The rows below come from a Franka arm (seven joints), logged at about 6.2 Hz.
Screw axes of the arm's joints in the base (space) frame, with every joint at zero. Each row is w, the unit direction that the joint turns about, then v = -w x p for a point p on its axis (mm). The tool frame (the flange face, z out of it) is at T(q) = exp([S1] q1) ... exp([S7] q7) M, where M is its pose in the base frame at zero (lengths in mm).
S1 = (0, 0, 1, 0, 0, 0)
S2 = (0, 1, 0, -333, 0, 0)
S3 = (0, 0, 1, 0, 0, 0)
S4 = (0, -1, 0, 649, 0, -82.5)
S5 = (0, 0, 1, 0, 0, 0)
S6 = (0, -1, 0, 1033, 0, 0)
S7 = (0, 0, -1, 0, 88, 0)
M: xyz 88 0 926 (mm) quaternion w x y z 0 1 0 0
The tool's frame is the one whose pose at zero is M.
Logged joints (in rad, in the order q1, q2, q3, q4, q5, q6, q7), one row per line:
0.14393 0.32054 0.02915 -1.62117 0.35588 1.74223 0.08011
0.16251 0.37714 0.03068 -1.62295 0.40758 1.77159 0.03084
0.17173 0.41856 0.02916 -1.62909 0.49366 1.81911 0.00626
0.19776 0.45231 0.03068 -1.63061 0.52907 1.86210 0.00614
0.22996 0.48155 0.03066 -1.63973 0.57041 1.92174 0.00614
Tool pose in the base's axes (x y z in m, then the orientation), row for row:
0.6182 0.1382 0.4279 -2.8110 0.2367 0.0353
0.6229 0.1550 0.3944 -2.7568 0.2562 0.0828
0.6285 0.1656 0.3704 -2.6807 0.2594 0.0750
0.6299 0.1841 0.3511 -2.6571 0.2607 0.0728
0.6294 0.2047 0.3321 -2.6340 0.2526 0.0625
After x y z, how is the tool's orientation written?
As angles about the fixed x, y, z axes (roll, pitch, yaw), in radians.
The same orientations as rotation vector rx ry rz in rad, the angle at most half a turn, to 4 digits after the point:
-2.7969 0.0061 0.3407
-2.7450 -0.0448 0.3753
-2.6689 -0.0184 0.3712
-2.6453 -0.0106 0.3701
-2.6225 0.0044 0.3539

